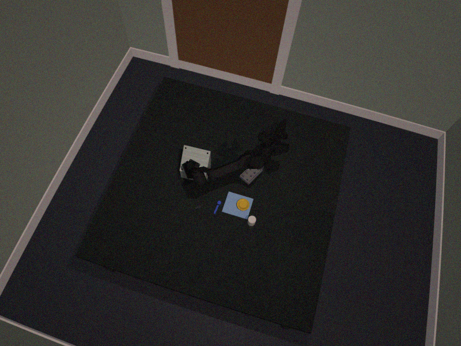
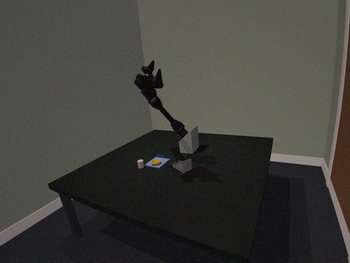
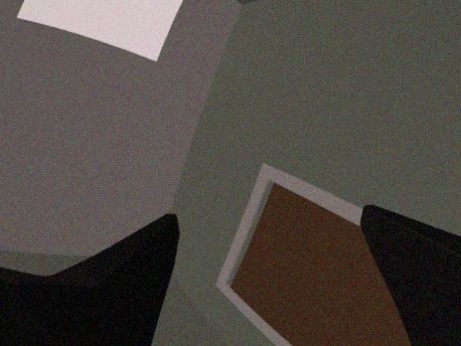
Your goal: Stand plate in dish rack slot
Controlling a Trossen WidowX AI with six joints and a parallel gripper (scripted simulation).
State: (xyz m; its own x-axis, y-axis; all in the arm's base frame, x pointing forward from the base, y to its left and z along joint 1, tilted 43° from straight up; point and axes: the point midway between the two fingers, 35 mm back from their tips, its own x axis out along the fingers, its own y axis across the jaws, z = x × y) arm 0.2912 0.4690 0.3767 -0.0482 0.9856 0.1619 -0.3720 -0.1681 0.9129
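The yellow plate lies 60 mm behind my gripper tip, 160 mm to the right of it and 670 mm below it. Also, from my gripper tip: light blue mat (80 mm behind, 170 mm to the right, 680 mm below); white cup (30 mm ahead, 230 mm to the right, 660 mm below); grey dish rack (90 mm behind, 40 mm to the left, 660 mm below).
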